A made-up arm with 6 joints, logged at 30 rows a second.
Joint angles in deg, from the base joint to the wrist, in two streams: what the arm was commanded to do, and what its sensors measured. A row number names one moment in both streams.
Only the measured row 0 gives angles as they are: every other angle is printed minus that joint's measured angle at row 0.
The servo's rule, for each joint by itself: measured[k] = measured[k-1] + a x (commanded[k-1-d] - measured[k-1]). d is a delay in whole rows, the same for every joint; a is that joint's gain. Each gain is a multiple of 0.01, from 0.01 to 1. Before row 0 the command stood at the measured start. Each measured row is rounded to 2 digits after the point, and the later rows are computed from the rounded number. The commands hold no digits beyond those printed.
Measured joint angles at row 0:
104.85 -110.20 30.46 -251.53 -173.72 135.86
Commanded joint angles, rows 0 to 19:
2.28 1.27 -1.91 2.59 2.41 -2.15
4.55 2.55 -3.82 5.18 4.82 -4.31
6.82 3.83 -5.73 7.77 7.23 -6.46
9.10 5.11 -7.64 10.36 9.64 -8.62
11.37 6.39 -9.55 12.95 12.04 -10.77
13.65 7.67 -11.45 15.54 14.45 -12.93
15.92 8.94 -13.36 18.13 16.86 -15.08
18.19 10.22 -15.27 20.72 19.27 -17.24
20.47 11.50 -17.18 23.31 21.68 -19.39
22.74 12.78 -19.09 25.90 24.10 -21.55
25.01 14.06 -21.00 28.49 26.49 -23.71
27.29 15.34 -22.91 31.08 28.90 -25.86
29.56 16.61 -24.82 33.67 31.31 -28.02
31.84 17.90 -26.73 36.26 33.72 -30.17
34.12 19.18 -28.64 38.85 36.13 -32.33
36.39 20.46 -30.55 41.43 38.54 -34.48
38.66 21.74 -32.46 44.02 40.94 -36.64
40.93 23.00 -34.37 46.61 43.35 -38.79
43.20 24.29 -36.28 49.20 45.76 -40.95
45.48 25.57 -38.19 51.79 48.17 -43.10
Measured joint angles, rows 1 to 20:
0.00 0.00 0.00 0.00 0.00 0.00
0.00 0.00 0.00 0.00 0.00 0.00
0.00 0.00 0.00 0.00 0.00 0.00
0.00 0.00 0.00 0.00 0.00 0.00
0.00 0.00 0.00 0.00 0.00 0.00
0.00 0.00 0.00 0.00 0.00 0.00
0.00 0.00 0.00 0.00 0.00 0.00
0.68 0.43 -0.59 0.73 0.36 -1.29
1.84 1.15 -1.59 1.98 1.03 -3.10
3.33 2.06 -2.87 3.60 1.96 -5.12
5.06 3.10 -4.35 5.49 3.11 -7.22
6.95 4.22 -5.96 7.58 4.45 -9.35
8.96 5.39 -7.66 9.81 5.95 -11.50
11.05 6.60 -9.43 12.14 7.59 -13.65
13.19 7.83 -11.24 14.54 9.34 -15.80
15.37 9.08 -13.08 17.00 11.19 -17.95
17.58 10.34 -14.94 19.49 13.13 -20.11
19.81 11.60 -16.82 22.01 15.13 -22.27
22.05 12.87 -18.71 24.55 17.20 -24.42
24.30 14.14 -20.60 27.10 19.32 -26.58
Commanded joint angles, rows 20 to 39:
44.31 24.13 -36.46 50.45 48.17 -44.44
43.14 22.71 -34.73 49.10 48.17 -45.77
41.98 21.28 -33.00 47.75 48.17 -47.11
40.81 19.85 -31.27 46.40 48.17 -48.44
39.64 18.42 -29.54 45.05 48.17 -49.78
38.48 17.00 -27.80 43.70 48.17 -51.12
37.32 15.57 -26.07 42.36 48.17 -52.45
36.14 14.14 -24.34 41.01 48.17 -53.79
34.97 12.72 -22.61 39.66 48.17 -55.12
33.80 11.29 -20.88 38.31 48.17 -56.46
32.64 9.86 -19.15 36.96 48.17 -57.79
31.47 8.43 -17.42 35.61 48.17 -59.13
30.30 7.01 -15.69 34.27 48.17 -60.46
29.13 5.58 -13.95 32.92 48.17 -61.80
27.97 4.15 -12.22 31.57 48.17 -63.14
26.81 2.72 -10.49 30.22 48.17 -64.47
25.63 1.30 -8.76 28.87 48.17 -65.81
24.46 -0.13 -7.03 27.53 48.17 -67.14
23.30 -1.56 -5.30 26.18 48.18 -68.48
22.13 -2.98 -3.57 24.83 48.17 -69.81
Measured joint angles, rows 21 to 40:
26.56 15.42 -22.50 29.66 21.48 -28.73
28.83 16.70 -24.40 32.23 23.68 -30.89
31.10 17.98 -26.31 34.81 25.91 -33.04
33.37 19.26 -28.22 37.39 28.16 -35.20
35.64 20.53 -30.13 39.97 30.44 -37.35
37.91 21.81 -32.04 42.55 32.74 -39.51
40.18 23.09 -33.95 45.14 35.05 -41.66
41.42 23.44 -34.73 46.63 37.02 -43.33
41.94 23.19 -34.73 47.32 38.69 -44.79
41.95 22.54 -34.19 47.44 40.11 -46.18
41.61 21.63 -33.28 47.15 41.32 -47.54
41.02 20.54 -32.12 46.56 42.35 -48.88
40.26 19.34 -30.78 45.76 43.22 -50.22
39.38 18.06 -29.32 44.81 43.96 -51.56
38.41 16.73 -27.78 43.75 44.59 -52.90
37.38 15.37 -26.18 42.60 45.13 -54.23
36.31 13.98 -24.54 41.40 45.59 -55.57
35.21 12.58 -22.87 40.16 45.98 -56.90
34.09 11.17 -21.18 38.89 46.31 -58.24
32.95 9.76 -19.48 37.60 46.59 -59.57

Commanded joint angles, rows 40 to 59:
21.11 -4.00 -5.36 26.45 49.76 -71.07
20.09 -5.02 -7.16 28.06 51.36 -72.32
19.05 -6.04 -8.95 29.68 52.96 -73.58
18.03 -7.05 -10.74 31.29 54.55 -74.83
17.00 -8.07 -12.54 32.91 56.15 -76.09
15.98 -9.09 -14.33 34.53 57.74 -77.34
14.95 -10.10 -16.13 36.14 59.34 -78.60
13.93 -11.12 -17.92 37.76 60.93 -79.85
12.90 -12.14 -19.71 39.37 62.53 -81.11
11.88 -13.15 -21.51 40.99 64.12 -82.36
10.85 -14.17 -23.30 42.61 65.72 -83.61
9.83 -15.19 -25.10 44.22 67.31 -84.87
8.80 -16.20 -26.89 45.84 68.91 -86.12
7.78 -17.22 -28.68 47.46 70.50 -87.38
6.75 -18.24 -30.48 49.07 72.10 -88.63
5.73 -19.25 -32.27 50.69 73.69 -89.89
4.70 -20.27 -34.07 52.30 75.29 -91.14
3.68 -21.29 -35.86 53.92 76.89 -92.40
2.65 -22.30 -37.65 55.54 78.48 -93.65
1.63 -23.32 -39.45 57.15 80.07 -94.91
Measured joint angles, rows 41 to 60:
31.80 8.34 -17.77 36.29 46.83 -60.91
30.65 6.92 -16.05 34.97 47.03 -62.25
29.50 5.49 -14.33 33.64 47.20 -63.58
28.34 4.07 -12.60 32.30 47.35 -64.92
27.18 2.64 -10.87 30.96 47.47 -66.25
26.02 1.21 -9.14 29.62 47.58 -67.59
24.85 -0.21 -7.41 28.28 47.67 -68.92
23.73 -1.50 -6.77 27.77 47.98 -70.21
22.64 -2.70 -6.89 27.85 48.49 -71.48
21.56 -3.84 -7.53 28.36 49.16 -72.74
20.50 -4.93 -8.53 29.18 49.97 -73.99
19.45 -6.00 -9.77 30.22 50.90 -75.25
18.41 -7.05 -11.18 31.43 51.93 -76.50
17.37 -8.09 -12.71 32.75 53.04 -77.76
16.34 -9.12 -14.33 34.15 54.22 -79.01
15.31 -10.15 -16.00 35.61 55.47 -80.27
14.28 -11.17 -17.71 37.12 56.77 -81.52
13.25 -12.19 -19.44 38.66 58.11 -82.77
12.22 -13.21 -21.19 40.22 59.49 -84.03
11.19 -14.23 -22.96 41.79 60.90 -85.28

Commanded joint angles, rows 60 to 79:
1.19 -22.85 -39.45 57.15 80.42 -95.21
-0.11 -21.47 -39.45 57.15 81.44 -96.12
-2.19 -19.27 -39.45 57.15 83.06 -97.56
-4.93 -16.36 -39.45 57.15 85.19 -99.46
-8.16 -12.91 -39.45 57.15 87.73 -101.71
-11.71 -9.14 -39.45 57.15 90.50 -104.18
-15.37 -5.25 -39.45 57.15 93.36 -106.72
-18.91 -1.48 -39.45 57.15 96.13 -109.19
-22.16 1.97 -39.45 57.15 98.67 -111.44
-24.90 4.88 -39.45 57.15 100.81 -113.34
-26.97 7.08 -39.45 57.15 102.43 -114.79
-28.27 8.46 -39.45 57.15 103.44 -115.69
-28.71 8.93 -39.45 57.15 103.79 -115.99
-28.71 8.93 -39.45 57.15 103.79 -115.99
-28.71 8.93 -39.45 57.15 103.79 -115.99
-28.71 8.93 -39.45 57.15 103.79 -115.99
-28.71 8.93 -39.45 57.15 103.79 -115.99
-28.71 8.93 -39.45 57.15 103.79 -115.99
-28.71 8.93 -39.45 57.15 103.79 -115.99
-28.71 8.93 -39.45 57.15 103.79 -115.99
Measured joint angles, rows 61 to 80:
10.17 -15.25 -24.73 43.38 62.34 -86.54
9.14 -16.27 -26.51 44.97 63.80 -87.79
8.12 -17.28 -28.30 46.57 65.28 -89.05
7.09 -18.30 -30.09 48.17 66.78 -90.30
6.07 -19.32 -31.88 49.78 68.30 -91.56
5.04 -20.33 -33.67 51.39 69.83 -92.81
4.02 -21.35 -35.46 53.00 71.37 -94.07
3.17 -21.86 -36.70 54.16 72.73 -94.75
2.19 -21.73 -37.55 55.00 74.04 -95.57
0.88 -20.89 -38.14 55.60 75.39 -96.76
-0.86 -19.35 -38.55 56.03 76.86 -98.38
-3.05 -17.16 -38.83 56.34 78.49 -100.38
-5.65 -14.43 -39.02 56.57 80.29 -102.66
-8.57 -11.31 -39.15 56.73 82.25 -105.10
-11.67 -7.97 -39.24 56.85 84.33 -107.55
-14.82 -4.59 -39.31 56.93 86.48 -109.88
-17.84 -1.37 -39.35 56.99 88.63 -111.96
-20.58 1.50 -39.38 57.03 90.70 -113.66
-22.89 3.87 -39.40 57.06 92.61 -114.88
-24.64 5.59 -39.42 57.09 94.29 -115.55

